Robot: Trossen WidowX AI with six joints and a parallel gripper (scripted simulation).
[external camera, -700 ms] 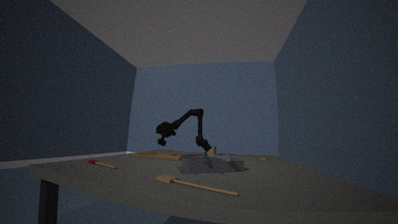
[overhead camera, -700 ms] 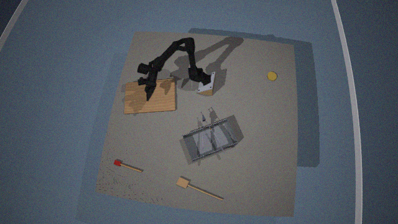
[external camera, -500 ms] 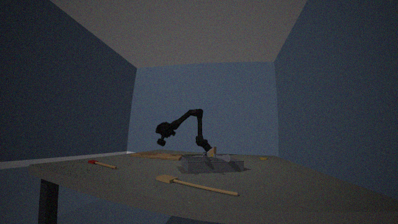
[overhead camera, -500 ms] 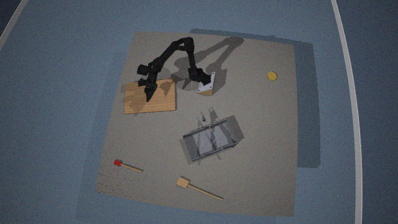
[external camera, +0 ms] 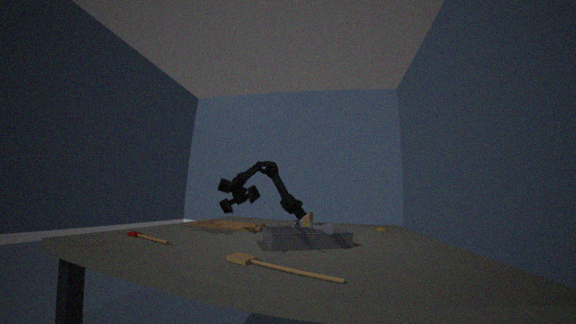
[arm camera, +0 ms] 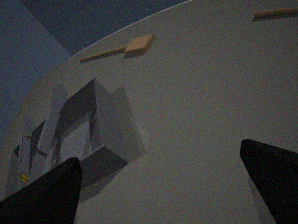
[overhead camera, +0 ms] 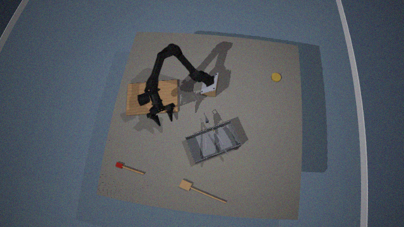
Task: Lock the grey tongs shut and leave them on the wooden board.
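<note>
My gripper tip is now 280 mm to the right of the grey roasting tin, 90 mm short of it and 90 mm above it. Round my gripper tip: wooden board 230 mm behind, 130 mm to the right, 110 mm below; yellow disc 740 mm to the left, 390 mm behind, 110 mm below.
</note>
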